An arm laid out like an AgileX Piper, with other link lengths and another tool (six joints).
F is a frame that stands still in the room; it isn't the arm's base.
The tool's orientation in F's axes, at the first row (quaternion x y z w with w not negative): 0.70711 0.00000 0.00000 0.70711
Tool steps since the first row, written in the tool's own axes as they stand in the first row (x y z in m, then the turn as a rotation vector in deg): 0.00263 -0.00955 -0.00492 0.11 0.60 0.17; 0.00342 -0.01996 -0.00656 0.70 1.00 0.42; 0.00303 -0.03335 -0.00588 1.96 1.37 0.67; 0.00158 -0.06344 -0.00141 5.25 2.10 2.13; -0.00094 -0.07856 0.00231 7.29 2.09 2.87; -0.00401 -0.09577 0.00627 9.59 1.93 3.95; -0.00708 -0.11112 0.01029 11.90 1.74 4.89; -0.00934 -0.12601 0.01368 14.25 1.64 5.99; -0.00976 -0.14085 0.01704 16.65 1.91 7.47
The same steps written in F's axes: 0.00263 0.00492 -0.00955 0.11 -0.17 0.60; 0.00342 0.00656 -0.01996 0.70 -0.42 1.00; 0.00303 0.00588 -0.03335 1.96 -0.67 1.37; 0.00158 0.00141 -0.06344 5.25 -2.13 2.10; -0.00094 -0.00231 -0.07856 7.29 -2.87 2.09; -0.00401 -0.00627 -0.09577 9.59 -3.95 1.93; -0.00708 -0.01029 -0.11112 11.90 -4.89 1.74; -0.00934 -0.01368 -0.12601 14.25 -5.99 1.64; -0.00976 -0.01704 -0.14085 16.65 -7.47 1.91
